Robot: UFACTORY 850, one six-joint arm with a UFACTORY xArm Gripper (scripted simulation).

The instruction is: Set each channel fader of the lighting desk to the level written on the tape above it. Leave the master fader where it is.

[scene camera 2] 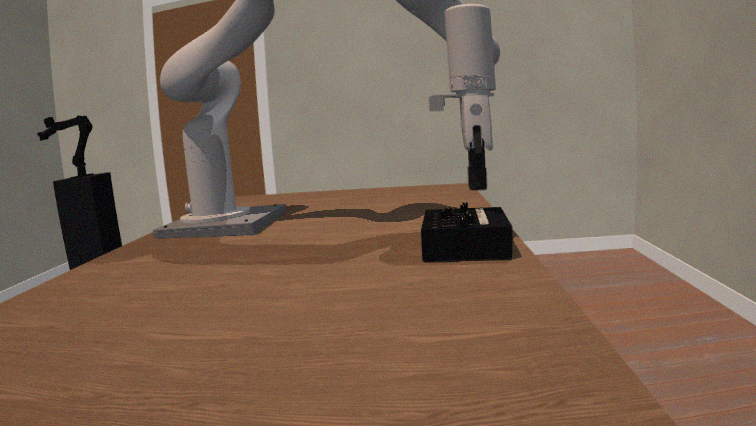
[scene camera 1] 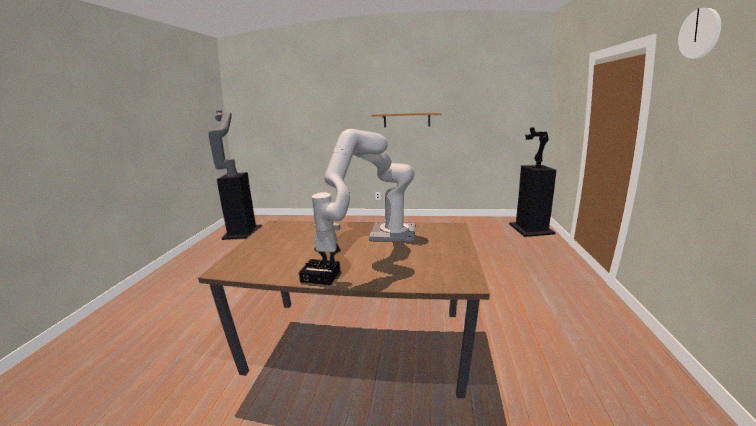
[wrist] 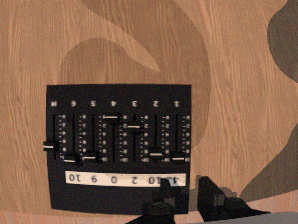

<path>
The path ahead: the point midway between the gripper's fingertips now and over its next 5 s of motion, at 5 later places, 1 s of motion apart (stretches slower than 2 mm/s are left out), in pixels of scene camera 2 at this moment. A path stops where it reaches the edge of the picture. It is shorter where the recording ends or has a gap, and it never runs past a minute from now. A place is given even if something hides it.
My gripper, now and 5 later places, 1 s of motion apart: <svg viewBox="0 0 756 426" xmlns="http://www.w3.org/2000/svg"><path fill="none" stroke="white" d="M477 188L477 194L478 200L478 205L476 207L469 207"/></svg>
</path>
